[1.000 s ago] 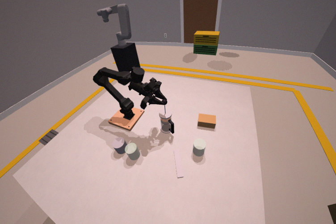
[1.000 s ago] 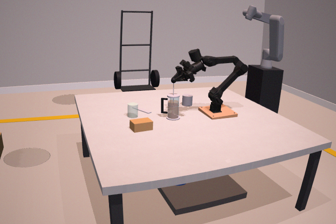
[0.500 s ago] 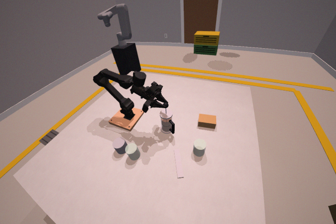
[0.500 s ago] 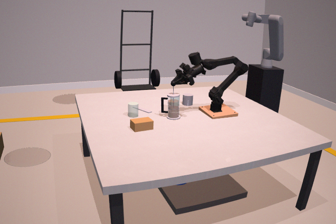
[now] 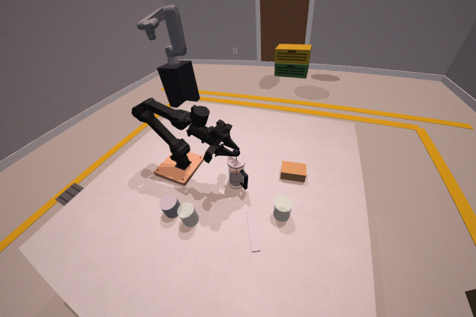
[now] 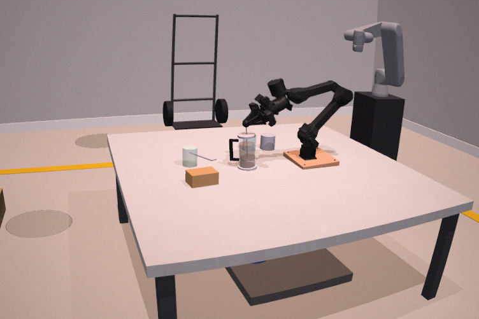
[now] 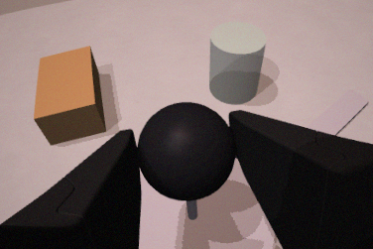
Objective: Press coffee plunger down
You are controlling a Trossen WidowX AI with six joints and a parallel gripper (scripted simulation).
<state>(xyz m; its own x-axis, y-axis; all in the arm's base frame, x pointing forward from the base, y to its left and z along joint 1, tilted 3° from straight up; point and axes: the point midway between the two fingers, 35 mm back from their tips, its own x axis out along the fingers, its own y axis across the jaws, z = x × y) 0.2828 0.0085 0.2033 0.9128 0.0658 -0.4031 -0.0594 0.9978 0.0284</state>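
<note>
Now: gripper tip 1 cm to the left of the glass coffee press and 10 cm above it. From my gripper tip the other things lie so: orange block 21 cm ahead, 13 cm to the left, 17 cm below.
</note>
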